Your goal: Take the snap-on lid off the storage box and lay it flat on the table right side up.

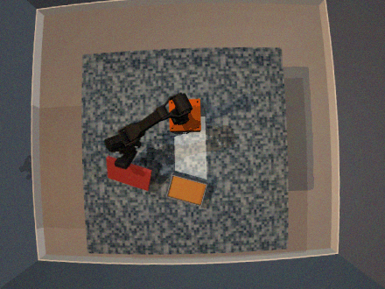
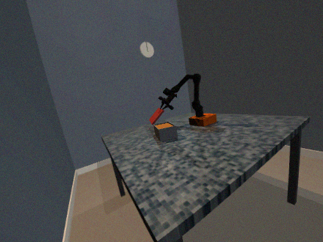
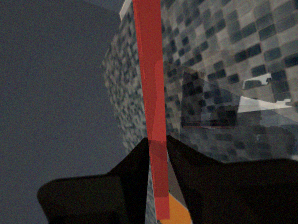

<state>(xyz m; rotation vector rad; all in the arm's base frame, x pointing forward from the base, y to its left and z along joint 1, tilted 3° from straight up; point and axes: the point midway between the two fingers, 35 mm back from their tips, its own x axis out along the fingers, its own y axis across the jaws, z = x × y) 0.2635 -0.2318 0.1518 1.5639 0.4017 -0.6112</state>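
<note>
My gripper tip is now 6 cm short of the lid, 5 cm above it and 1 cm to the left of it. Round my gripper tip: storage box: 31 cm to the left, 14 cm below, 12 cm ahead.
</note>
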